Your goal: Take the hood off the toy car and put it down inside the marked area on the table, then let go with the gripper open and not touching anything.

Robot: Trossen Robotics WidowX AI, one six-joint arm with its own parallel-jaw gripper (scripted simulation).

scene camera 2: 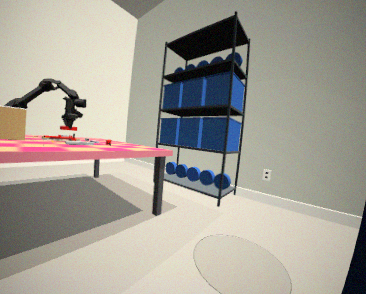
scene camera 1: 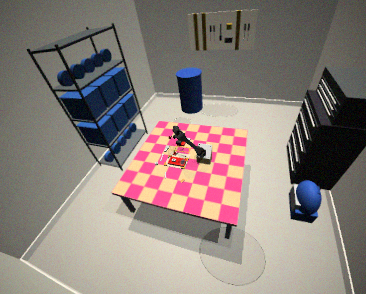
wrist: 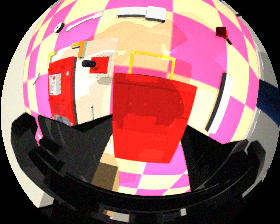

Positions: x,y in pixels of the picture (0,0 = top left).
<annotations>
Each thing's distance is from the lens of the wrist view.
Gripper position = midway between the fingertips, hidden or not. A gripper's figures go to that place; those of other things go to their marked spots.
my gripper (wrist: 149,122): 10 cm
red hood (wrist: 149,114): 8 cm
red toy car (wrist: 63,109): 27 cm
The marked spots on the red toy car and the red hood are 23 cm apart.
</annotations>
